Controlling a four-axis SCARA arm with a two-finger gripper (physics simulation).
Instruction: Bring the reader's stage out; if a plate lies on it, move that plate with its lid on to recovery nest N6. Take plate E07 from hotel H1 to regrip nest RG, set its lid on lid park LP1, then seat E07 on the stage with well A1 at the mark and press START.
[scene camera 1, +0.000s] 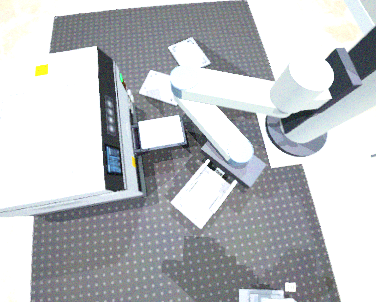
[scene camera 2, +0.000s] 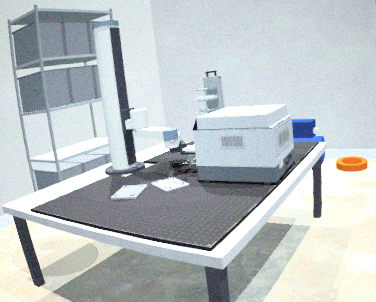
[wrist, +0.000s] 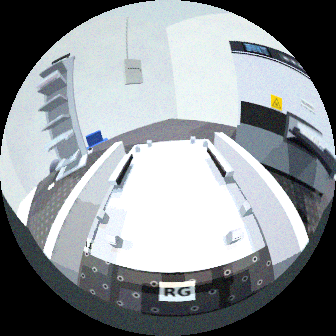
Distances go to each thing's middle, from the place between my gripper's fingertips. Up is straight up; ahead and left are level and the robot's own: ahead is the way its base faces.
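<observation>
Measured from my hand, the lid park plate (scene camera 1: 157, 85) is 460 mm to the right of my hand, 60 mm ahead of my hand and 70 mm below my hand. The nest (scene camera 1: 187, 52) is 60 mm behind my hand and 610 mm to the right of my hand, and it too is 70 mm below my hand.
</observation>
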